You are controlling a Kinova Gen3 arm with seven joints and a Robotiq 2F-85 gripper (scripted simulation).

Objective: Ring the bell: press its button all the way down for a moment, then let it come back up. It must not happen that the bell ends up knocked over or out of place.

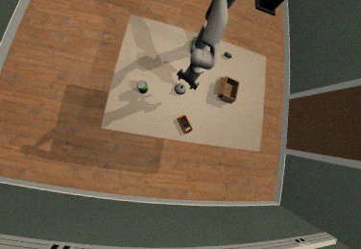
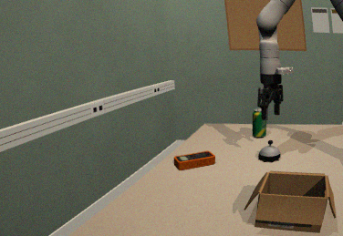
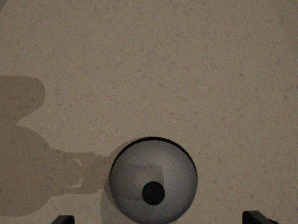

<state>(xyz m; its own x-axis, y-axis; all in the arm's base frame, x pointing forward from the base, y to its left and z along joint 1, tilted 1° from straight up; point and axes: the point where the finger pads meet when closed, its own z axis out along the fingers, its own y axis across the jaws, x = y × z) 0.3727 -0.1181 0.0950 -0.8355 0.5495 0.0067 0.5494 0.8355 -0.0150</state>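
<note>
Right now my hand is 100 mm above the button. Round my hand: green can 30 mm ahead, 270 mm to the right, 90 mm below; then bell 120 mm below; then cardboard box 40 mm behind, 380 mm to the left, 110 mm below.
</note>
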